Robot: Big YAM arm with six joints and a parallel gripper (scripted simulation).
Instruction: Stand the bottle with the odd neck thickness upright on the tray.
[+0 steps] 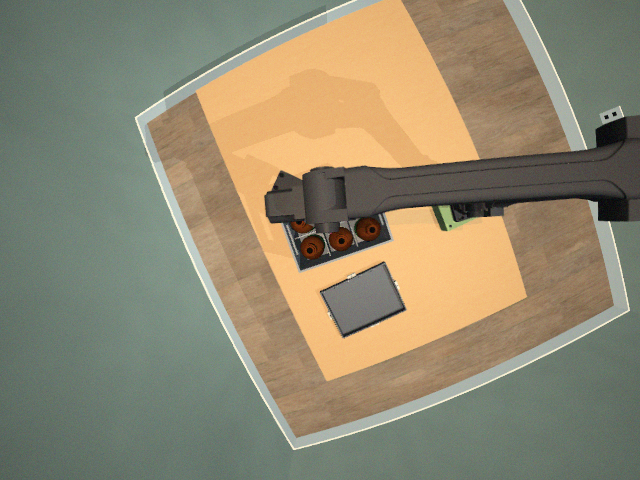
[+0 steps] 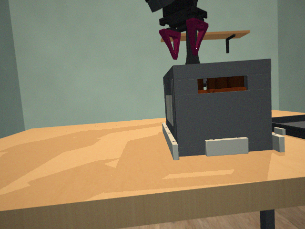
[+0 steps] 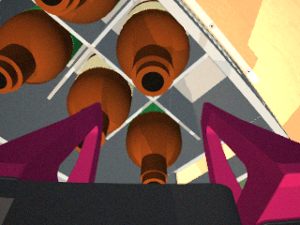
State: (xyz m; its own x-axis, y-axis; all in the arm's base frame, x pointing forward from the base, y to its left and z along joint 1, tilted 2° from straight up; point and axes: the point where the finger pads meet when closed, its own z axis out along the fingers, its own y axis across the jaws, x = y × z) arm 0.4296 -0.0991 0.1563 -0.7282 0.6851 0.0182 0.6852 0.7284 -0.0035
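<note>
My gripper is now 130 mm above the dark grey crate and 50 mm to the right of it. The rest, counted from my hand: grey tray: 330 mm to the left, 210 mm below, 20 mm behind.
</note>
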